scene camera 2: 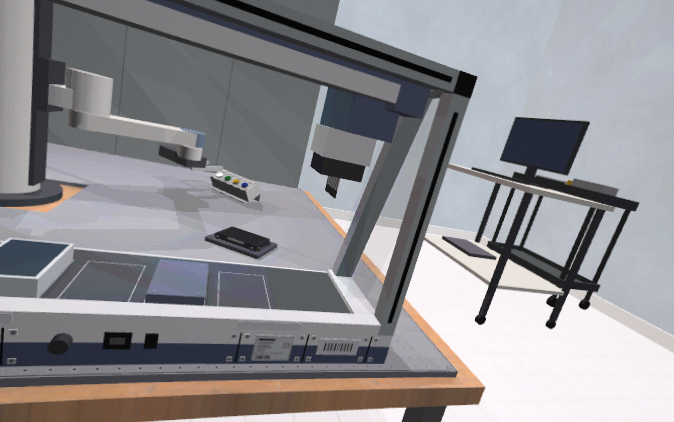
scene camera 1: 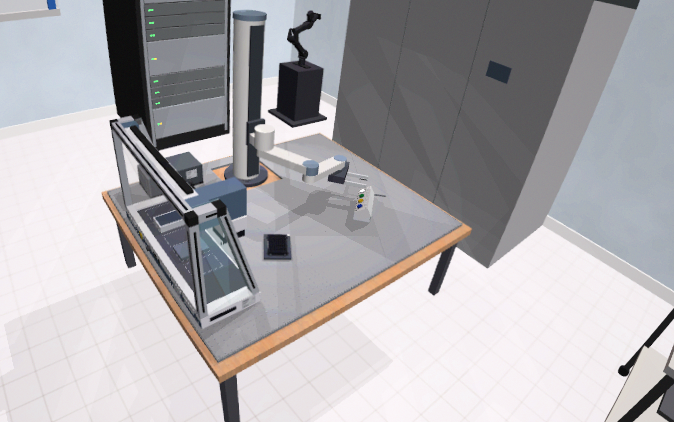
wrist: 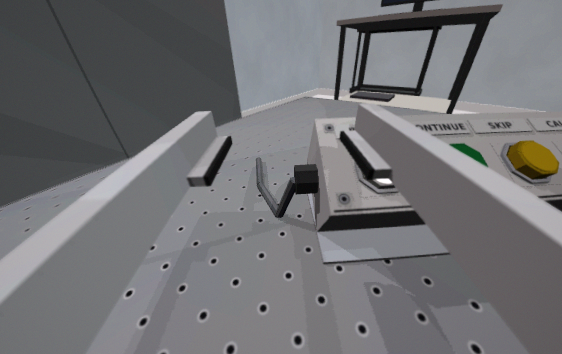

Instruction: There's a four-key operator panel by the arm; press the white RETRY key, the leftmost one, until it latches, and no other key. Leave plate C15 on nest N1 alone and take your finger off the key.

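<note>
The white four-key panel stands on the bench top. Its white RETRY key is leftmost, beside the green key, yellow key and blue key. My gripper is shut to its narrow stance, empty, with a gap between the fingers. The right finger overlaps RETRY in the wrist view and hides most of it; contact and latching cannot be told. A black plate sits on a dark nest.
A black cable leaves the panel's left side. A framed deck machine stands along one bench side, with its tool head hanging from the beam. A grey cabinet stands beyond the bench.
</note>
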